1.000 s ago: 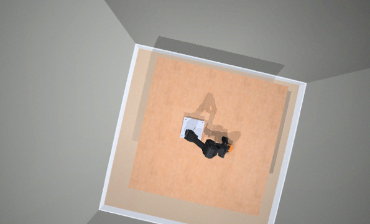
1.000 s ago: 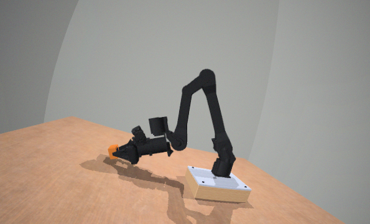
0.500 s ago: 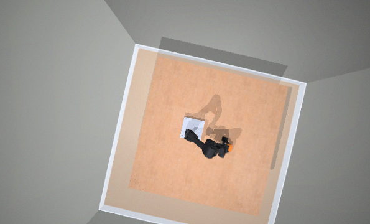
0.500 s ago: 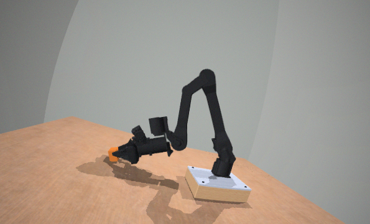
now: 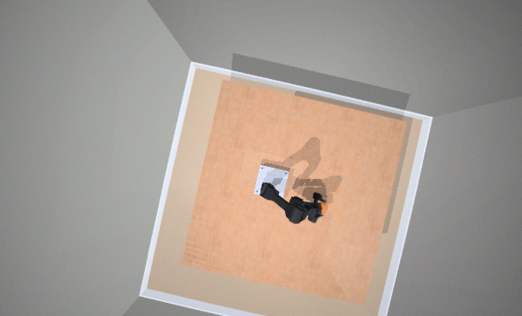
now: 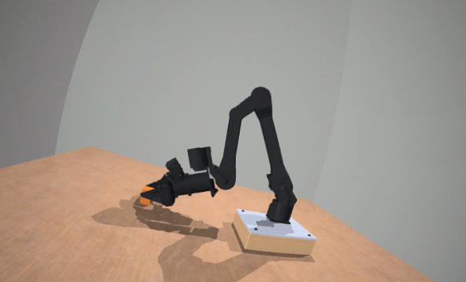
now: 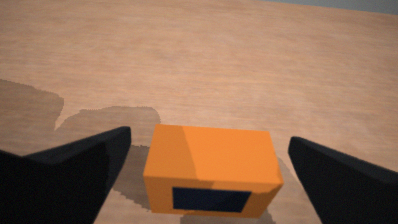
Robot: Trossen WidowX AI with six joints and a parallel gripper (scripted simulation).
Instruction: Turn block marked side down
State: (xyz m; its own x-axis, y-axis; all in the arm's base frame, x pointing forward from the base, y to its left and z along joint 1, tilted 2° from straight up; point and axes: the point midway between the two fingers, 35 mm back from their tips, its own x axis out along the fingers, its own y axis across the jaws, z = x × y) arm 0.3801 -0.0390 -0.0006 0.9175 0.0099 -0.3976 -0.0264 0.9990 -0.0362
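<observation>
The block is 20 mm behind my gripper tip and 10 mm below it.
</observation>
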